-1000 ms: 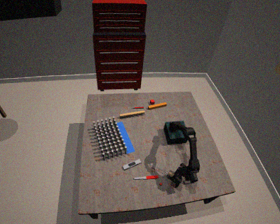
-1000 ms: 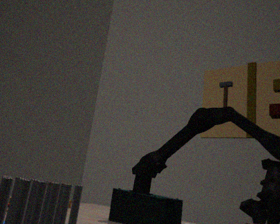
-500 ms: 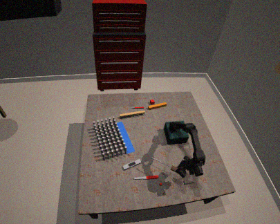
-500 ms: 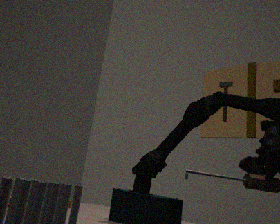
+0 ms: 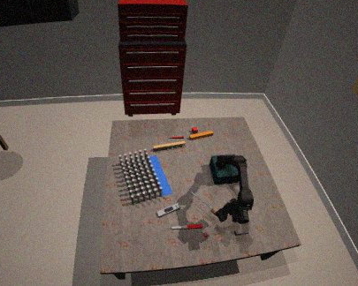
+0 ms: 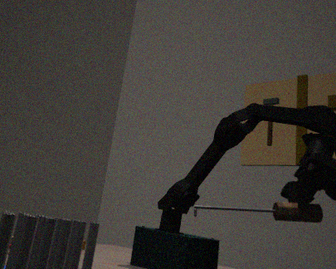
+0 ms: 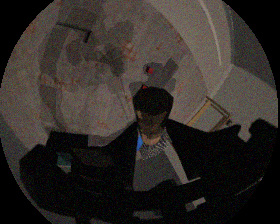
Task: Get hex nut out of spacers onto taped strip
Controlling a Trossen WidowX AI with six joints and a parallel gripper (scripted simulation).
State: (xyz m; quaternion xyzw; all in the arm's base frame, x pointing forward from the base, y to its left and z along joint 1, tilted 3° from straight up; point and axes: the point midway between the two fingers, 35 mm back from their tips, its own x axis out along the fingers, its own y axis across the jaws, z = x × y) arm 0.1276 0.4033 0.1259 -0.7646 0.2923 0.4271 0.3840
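Now: gripper tip 8 cm to the left of the hook tool, 6 cm short of it and 1 cm above it. Also, from my gripper tip: blue taped strip (44 cm to the right, 31 cm ahead, 18 cm below); red bit (17 cm below, 7 cm to the left, 6 cm ahead); orange block (81 cm to the right, 17 cm below, 10 cm behind).
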